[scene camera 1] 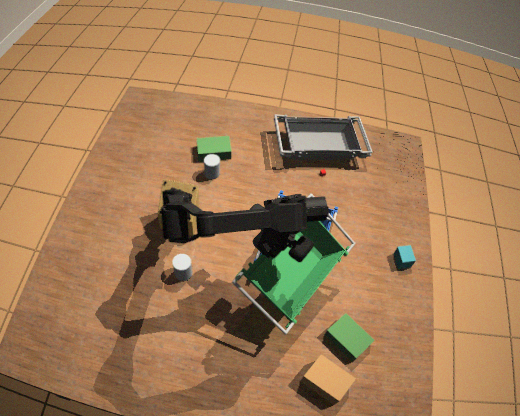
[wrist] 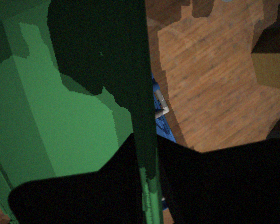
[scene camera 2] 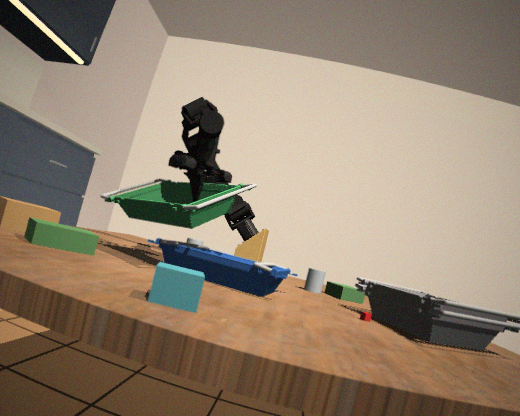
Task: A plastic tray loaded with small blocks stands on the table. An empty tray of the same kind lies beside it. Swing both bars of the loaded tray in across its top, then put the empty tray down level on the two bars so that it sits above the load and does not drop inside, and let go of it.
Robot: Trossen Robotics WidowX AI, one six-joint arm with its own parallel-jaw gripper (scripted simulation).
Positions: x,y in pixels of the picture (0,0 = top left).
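Labels:
My gripper: visible in scene camera 1 (pixel 274 246), the wrist view (pixel 140 137), scene camera 2 (pixel 196 202). A green tray: visible in scene camera 1, the wrist view, scene camera 2 (pixel 168 202). Green tray (wrist: pixel 83 83) and (scene camera 1: pixel 275 271): same spot.

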